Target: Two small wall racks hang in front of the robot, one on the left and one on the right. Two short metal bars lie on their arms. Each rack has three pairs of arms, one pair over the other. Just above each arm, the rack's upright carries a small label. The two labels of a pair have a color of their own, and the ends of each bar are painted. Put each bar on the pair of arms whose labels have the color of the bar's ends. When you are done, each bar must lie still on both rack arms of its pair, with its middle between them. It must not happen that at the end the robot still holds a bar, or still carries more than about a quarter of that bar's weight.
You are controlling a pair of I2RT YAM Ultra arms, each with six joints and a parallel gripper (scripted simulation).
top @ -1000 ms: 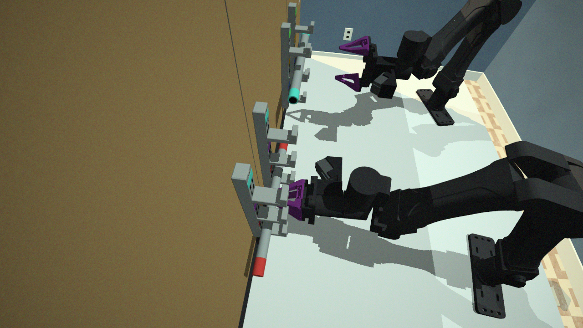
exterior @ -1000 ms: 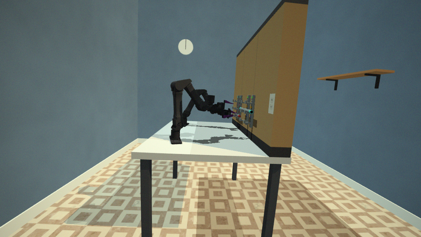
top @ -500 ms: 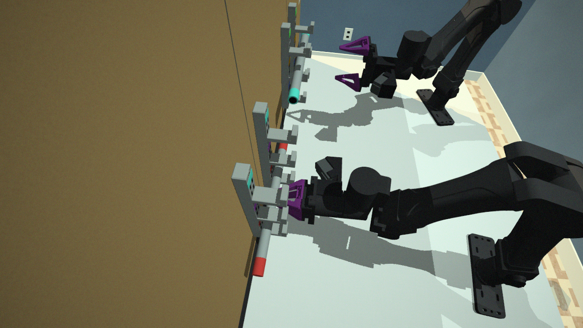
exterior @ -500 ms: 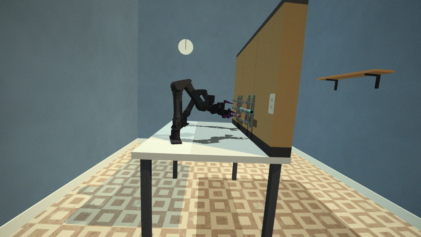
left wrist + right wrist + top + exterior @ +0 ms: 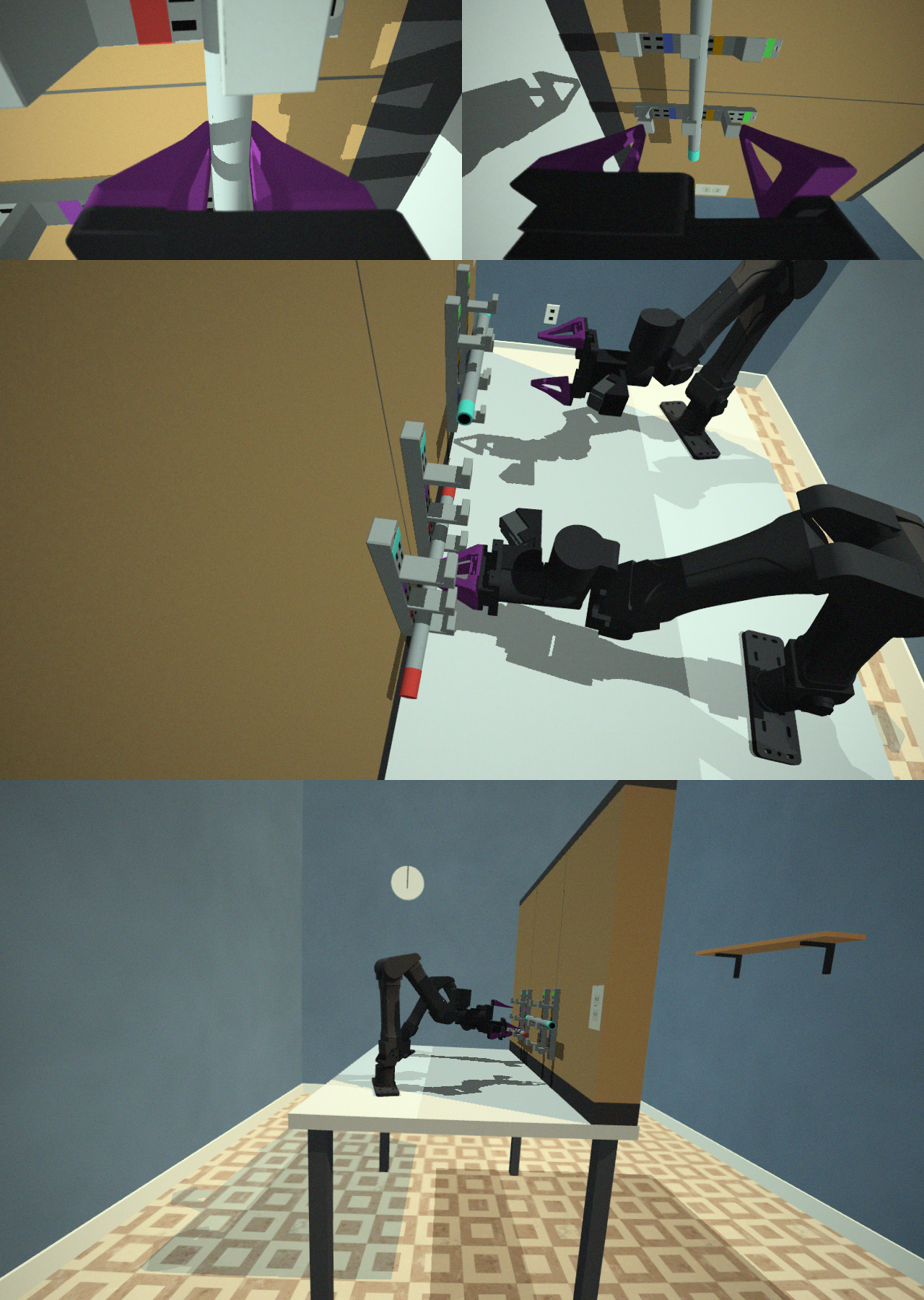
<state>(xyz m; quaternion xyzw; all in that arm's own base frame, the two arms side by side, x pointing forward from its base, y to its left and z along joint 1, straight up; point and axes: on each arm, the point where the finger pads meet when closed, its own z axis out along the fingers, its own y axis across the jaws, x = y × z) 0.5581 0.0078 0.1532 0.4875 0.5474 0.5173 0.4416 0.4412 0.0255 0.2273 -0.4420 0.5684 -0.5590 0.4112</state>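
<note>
Now: left hand right at the red-ended bar. From my left hand the other things lie so: white wall socket: 20 mm ahead, 770 mm to the right, 150 mm above; then brown wall panel: 90 mm ahead, 220 mm to the right, 270 mm above; then cyan-ended bar: 20 mm behind, 390 mm to the right, 80 mm above.
</note>
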